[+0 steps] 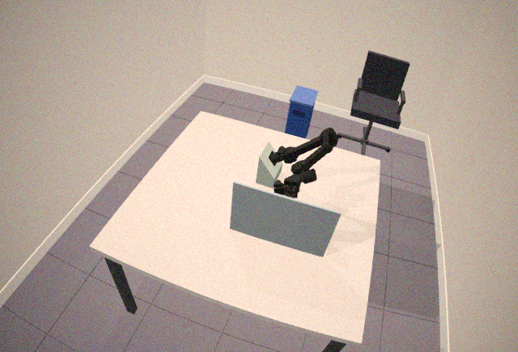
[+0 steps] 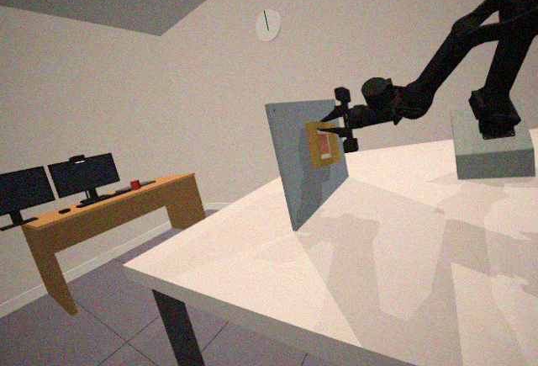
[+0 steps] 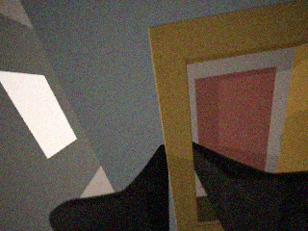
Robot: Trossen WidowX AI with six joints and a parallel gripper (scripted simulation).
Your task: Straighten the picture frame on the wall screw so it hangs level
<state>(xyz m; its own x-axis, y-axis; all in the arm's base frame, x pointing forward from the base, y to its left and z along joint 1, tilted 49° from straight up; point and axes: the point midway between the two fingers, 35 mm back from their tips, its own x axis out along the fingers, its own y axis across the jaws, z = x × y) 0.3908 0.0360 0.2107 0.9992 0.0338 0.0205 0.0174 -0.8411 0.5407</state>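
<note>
Right now the picture frame is 1 cm to the left of my gripper tip and 5 cm below it. Round my gripper tip: grey wall panel (1 cm ahead, 7 cm below).
</note>
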